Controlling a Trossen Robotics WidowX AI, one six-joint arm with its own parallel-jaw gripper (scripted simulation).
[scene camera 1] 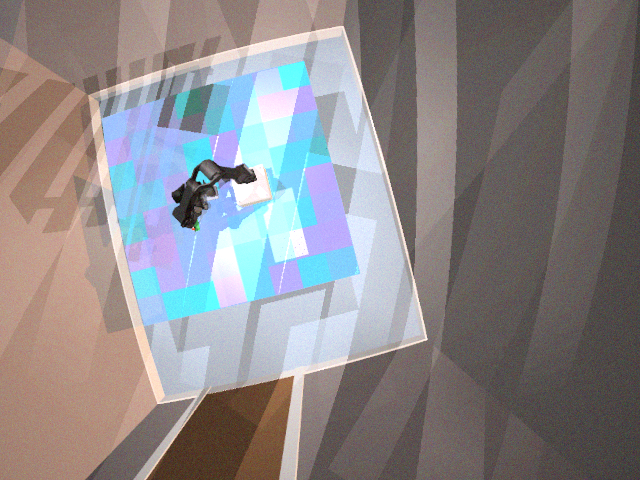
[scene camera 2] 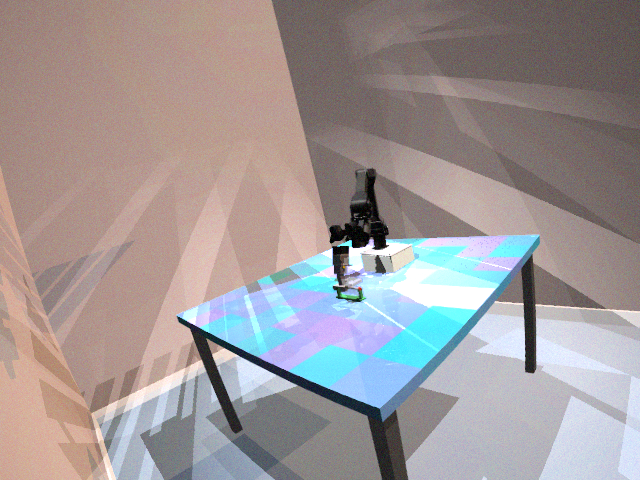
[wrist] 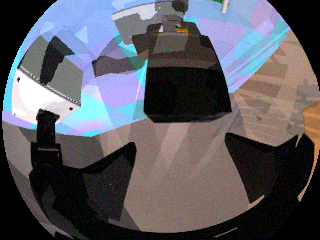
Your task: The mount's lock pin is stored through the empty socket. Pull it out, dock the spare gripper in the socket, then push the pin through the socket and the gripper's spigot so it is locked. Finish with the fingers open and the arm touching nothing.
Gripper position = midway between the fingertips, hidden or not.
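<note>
The gripper [wrist: 182, 142] is empty, its fingers open, and the wrist view takes in a spare gripper [wrist: 185, 83] as well.
</note>
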